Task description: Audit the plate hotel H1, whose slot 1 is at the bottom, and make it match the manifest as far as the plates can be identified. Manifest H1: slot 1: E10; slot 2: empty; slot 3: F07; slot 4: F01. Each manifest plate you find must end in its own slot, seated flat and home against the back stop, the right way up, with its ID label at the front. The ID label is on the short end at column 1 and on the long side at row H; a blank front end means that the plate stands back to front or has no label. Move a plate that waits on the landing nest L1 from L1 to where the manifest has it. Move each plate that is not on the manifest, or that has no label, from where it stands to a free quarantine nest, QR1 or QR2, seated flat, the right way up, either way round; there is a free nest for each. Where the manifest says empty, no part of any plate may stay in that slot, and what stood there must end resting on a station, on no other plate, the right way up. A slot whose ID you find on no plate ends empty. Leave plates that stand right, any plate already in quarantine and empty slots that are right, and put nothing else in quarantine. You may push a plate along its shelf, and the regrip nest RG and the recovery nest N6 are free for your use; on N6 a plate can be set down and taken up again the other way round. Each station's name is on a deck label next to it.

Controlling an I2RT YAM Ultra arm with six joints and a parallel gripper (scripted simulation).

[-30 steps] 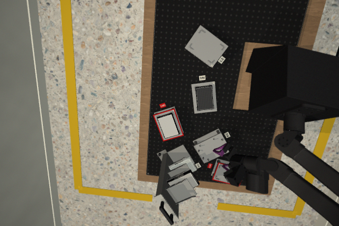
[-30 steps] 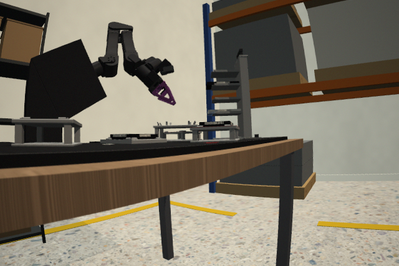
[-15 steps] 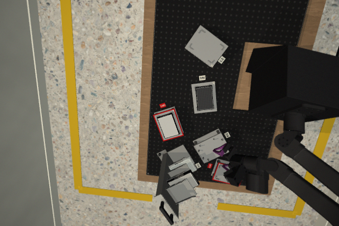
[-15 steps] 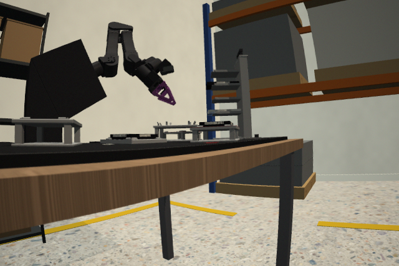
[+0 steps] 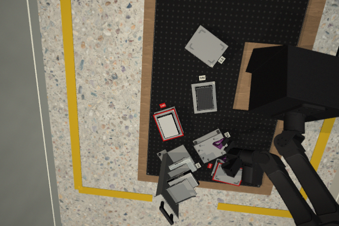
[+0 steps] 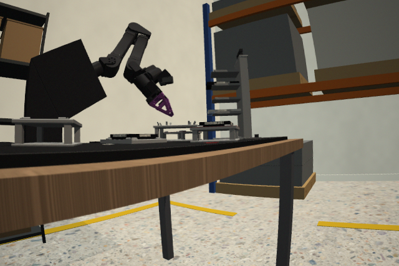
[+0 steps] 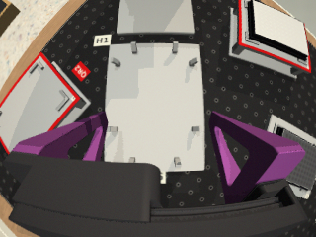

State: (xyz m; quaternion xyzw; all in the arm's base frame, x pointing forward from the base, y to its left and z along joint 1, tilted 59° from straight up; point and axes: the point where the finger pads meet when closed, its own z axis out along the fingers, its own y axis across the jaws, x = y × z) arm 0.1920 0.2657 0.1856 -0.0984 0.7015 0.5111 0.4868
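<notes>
The regrip nest RG is 2 cm ahead of my hand, 2 cm to the left of it and 5 cm below it. The rest, counted from my hand: quarantine nest QR2: 12 cm behind, 17 cm to the left, 7 cm below; then H1 deck label: 5 cm ahead, 18 cm to the left, 11 cm below; then white well plate: 16 cm ahead, 14 cm to the left.
</notes>
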